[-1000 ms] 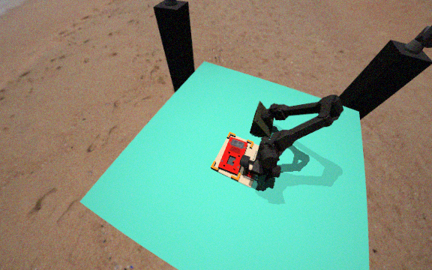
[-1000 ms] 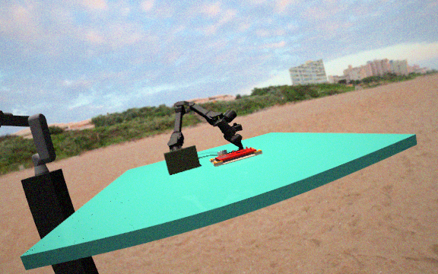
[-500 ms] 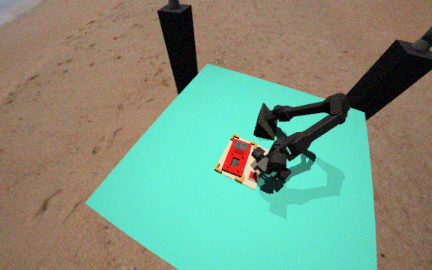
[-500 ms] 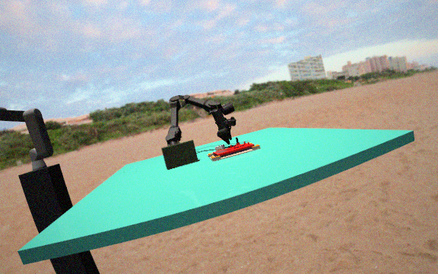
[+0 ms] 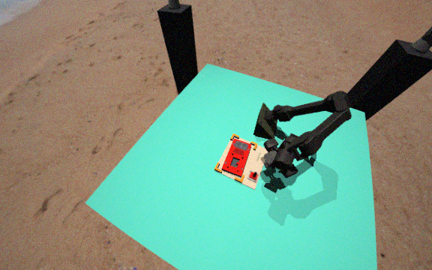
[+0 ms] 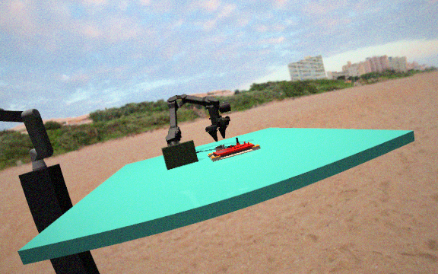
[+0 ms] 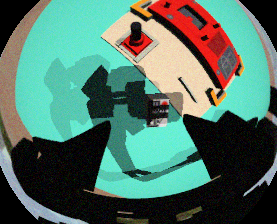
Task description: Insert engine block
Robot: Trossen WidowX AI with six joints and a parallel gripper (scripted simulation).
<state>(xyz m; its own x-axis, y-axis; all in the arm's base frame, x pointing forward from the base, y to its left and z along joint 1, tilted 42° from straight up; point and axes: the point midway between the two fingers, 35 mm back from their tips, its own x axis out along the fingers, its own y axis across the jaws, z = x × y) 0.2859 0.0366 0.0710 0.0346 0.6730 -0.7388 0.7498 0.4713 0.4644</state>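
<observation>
Now: gripper tip 10 mm past the engine block and 50 mm above it. Also, from my gripper tip: dark peg: 70 mm ahead, 70 mm to the right, 30 mm below.
</observation>
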